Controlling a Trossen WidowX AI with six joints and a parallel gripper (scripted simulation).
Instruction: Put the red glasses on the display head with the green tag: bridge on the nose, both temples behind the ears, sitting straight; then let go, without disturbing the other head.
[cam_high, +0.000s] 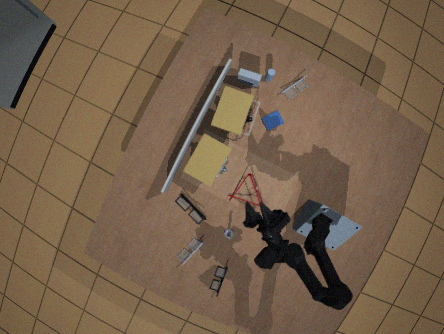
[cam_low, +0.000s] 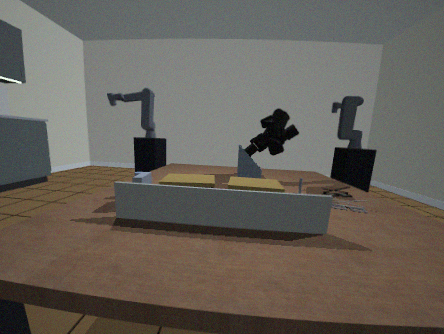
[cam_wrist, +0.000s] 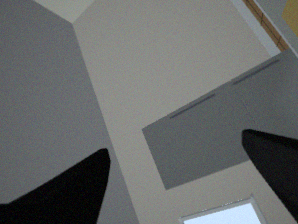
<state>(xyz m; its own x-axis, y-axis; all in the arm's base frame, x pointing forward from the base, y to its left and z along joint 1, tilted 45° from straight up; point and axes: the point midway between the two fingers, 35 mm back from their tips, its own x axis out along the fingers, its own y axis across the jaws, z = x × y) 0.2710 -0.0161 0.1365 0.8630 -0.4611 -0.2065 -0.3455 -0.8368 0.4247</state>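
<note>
Now: the small post 270 mm below my gripper tip, 180 mm to the left of it and 20 mm behind it. Also, from my gripper tip: grey box (420 mm to the right, 240 mm below, 240 mm ahead); long white panel (320 mm ahead, 240 mm below, 140 mm to the right); blue square (330 mm to the right, 290 mm below, 60 mm ahead).
</note>
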